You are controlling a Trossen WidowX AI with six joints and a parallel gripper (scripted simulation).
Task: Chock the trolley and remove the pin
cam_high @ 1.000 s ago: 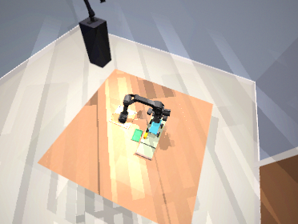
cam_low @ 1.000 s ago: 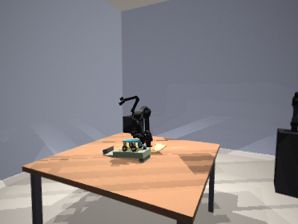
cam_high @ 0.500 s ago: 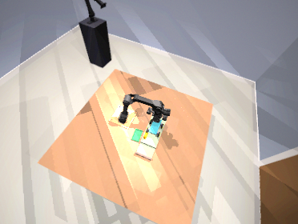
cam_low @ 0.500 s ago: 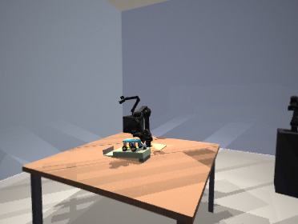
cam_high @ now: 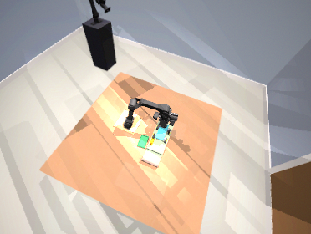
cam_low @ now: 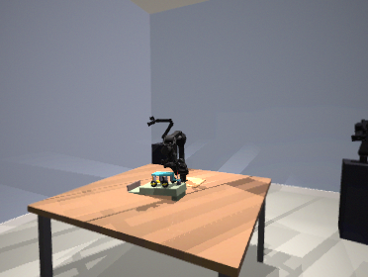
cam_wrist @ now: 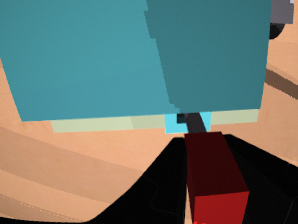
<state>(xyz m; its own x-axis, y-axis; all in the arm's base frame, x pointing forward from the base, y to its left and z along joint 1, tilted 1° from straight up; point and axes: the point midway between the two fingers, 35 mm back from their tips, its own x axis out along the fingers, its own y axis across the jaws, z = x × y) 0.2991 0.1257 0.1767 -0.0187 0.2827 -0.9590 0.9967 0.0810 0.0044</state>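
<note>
My gripper tip is now 90 mm past the green tray, 200 mm to the left of it and 160 mm above it. Round my gripper tip: ramp: 30 mm ahead, 100 mm to the right, 100 mm below; then red-headed stop pin: right at my gripper tip; then blue trolley: 30 mm ahead, 90 mm to the right, 40 mm below.
</note>
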